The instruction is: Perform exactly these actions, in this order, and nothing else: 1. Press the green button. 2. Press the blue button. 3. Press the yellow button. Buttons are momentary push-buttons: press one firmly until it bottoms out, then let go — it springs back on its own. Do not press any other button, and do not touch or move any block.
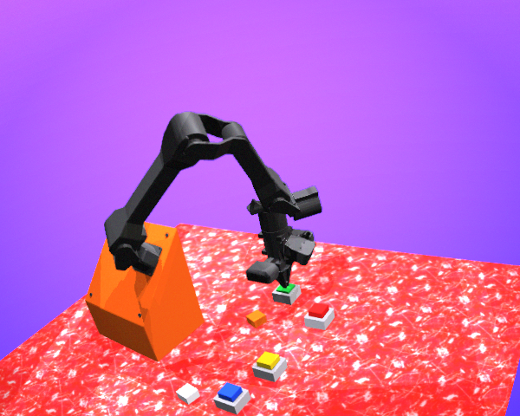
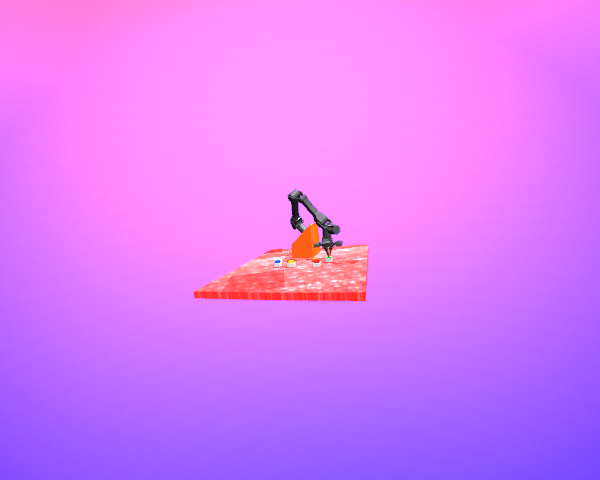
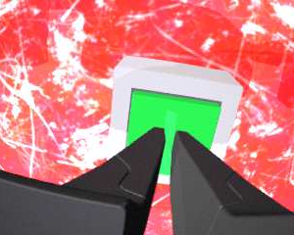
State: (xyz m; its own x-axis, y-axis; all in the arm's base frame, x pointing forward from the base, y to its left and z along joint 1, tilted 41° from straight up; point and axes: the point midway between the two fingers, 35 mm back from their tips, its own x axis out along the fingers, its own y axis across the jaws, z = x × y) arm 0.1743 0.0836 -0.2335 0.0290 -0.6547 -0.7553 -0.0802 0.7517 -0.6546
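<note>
My gripper tip is now 10 mm above the green button. The rest, counted from my gripper tip: orange block (110 mm to the right, 20 mm below, 10 mm behind); red button (120 mm ahead, 50 mm to the right); yellow button (230 mm to the right, 120 mm ahead).
</note>
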